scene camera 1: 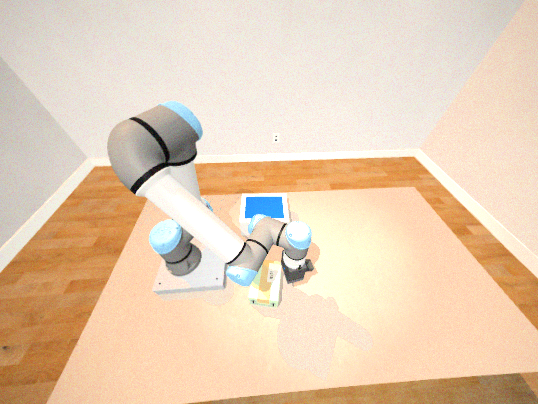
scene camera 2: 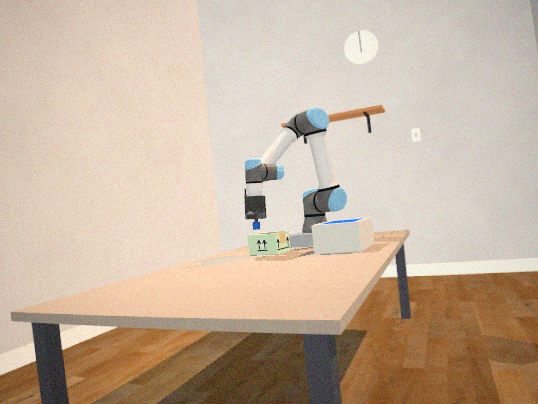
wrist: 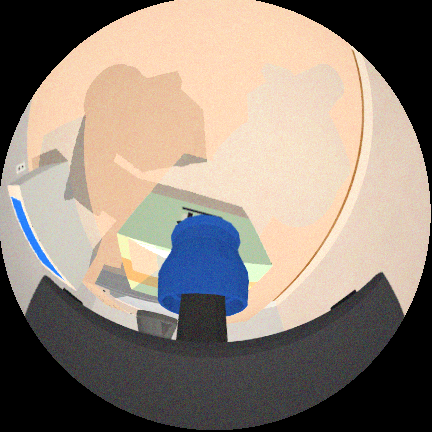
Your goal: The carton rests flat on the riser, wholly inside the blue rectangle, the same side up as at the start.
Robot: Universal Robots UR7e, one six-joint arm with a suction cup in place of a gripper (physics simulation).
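Places are measured from the arm's base along level axes (x ahead, y left, z up), in millimetres.
Where they show: hand at its tool point: [scene camera 2: 256, 229] [wrist: 204, 244]; arm's base at its link origin: [scene camera 1: 184, 259] [wrist: 156, 316].
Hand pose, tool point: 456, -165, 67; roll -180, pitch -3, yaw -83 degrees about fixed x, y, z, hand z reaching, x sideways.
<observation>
Each offset is from my tool point to the top centre of the thing, as dx, dy, dz. Level surfaces: height alone.
The carton {-98, +16, -28} [scene camera 1: 265, 287] [scene camera 2: 262, 244] [wrist: 155, 217] is pale green with an orange and yellow top and a white label. It rests flat on the table beside the robot base, its side arrows pointing up. The white riser {-61, +380, -2} [scene camera 1: 286, 202] [scene camera 2: 340, 241] [wrist: 52, 215] stands apart from it, farther back in scene camera 1, with the blue rectangle {-61, +380, -2} [scene camera 1: 264, 207] [scene camera 2: 342, 221] [wrist: 32, 242] on top. My gripper [scene camera 2: 256, 226] [wrist: 204, 250], a blue suction cup, is open and holds nothing. It hangs a little higher than the carton's top; in scene camera 1 the black tool body is right of the carton and the cup is hidden.
The arm's grey base plate [scene camera 1: 210, 280] [scene camera 2: 301, 240] stands left of the carton in scene camera 1. The arm's forearm and wrist pass over the area between base and carton. The table {dz -122} [scene camera 1: 425, 320] [scene camera 2: 200, 295] carries them all. A wooden wall shelf [scene camera 2: 357, 113] is behind the arm.
</observation>
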